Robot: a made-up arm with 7 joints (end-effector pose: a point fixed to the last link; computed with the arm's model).
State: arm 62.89 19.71 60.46 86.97 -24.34 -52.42 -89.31
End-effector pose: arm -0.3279 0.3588 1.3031 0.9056 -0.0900 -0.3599 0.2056
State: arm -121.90 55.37 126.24 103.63 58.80 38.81 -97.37
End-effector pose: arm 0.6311 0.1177 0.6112 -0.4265 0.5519 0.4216 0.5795
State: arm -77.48 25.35 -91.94 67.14 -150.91 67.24 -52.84
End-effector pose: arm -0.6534 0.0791 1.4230 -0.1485 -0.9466 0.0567 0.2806
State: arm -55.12 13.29 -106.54 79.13 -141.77 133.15 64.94
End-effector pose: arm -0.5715 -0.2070 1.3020 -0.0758 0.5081 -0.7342 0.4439
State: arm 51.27 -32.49 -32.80 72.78 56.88 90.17 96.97
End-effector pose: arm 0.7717 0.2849 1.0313 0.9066 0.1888 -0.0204 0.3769
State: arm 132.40 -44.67 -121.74 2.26 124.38 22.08 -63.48
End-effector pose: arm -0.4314 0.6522 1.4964 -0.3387 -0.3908 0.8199 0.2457
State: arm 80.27 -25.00 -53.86 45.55 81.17 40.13 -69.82
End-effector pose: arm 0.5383 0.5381 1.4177 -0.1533 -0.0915 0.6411 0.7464
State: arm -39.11 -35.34 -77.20 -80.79 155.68 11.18 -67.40
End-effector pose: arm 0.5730 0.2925 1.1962 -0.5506 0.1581 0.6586 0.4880
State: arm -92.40 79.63 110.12 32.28 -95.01 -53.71 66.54
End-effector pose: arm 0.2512 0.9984 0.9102 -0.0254 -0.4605 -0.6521 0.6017
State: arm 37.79 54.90 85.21 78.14 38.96 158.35 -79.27
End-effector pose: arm -0.6135 0.1033 1.1303 0.2644 -0.7455 0.3331 0.5132
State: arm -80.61 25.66 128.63 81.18 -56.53 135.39 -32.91
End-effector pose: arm 0.2412 0.6332 1.1600 -0.5451 -0.5983 0.4018 0.4284
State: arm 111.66 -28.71 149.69 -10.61 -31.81 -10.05 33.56
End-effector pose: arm -0.1558 0.6176 1.6312 0.1315 -0.5238 -0.7455 0.3907
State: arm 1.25 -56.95 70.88 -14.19 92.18 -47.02 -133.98
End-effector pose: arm 0.7975 -0.1093 1.4328 -0.1369 -0.8876 0.4216 0.1252
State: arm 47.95 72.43 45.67 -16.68 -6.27 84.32 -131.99
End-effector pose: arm -0.4757 -0.9076 0.9130 0.2621 -0.6264 -0.6165 0.3985
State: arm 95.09 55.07 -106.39 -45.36 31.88 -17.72 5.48
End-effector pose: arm -0.2872 -0.7255 1.3961 0.3415 -0.2142 0.0434 0.9141
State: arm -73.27 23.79 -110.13 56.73 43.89 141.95 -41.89
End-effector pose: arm -0.5632 0.3118 1.3644 0.4502 0.2139 0.7615 0.4143
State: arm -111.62 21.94 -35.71 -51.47 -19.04 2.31 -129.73
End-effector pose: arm 0.4707 0.5755 1.3440 0.2429 -0.5878 0.6487 0.4180
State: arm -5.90 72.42 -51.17 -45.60 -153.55 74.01 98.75
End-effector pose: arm -0.8245 0.4533 0.8444 0.0626 0.6068 0.6572 0.4426
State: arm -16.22 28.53 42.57 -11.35 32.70 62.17 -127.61
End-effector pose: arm -0.5834 -0.0153 1.6335 -0.4618 -0.7400 -0.3598 0.3312
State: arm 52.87 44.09 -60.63 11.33 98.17 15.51 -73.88
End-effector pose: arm -0.2640 -0.6295 1.6096 -0.1837 -0.7195 0.2939 0.6018
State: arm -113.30 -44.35 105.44 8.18 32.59 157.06 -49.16
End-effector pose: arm -0.2428 -0.6285 1.4263 0.2491 -0.7185 -0.6337 0.1418
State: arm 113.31 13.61 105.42 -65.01 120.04 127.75 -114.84
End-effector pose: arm 0.5080 0.1241 1.4609 -0.7442 -0.5233 -0.3616 0.2040
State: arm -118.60 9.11 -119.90 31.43 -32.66 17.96 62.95
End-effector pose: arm -0.0913 0.4301 1.7541 0.2033 0.3966 0.5940 0.6697
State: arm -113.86 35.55 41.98 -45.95 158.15 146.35 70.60
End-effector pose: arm 0.1039 0.7440 1.2372 0.6780 0.0384 0.7084 0.1924
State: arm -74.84 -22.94 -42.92 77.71 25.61 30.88 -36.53
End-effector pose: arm -0.3086 -0.7670 1.1191 0.3155 0.4176 -0.5977 0.6073
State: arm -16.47 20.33 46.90 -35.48 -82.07 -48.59 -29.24
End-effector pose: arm -0.6223 -0.2312 1.5108 0.1611 0.0898 -0.1952 0.9633
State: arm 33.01 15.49 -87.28 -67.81 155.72 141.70 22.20
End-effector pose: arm -0.3317 0.2669 1.4020 0.4037 -0.3823 0.8178 0.1486
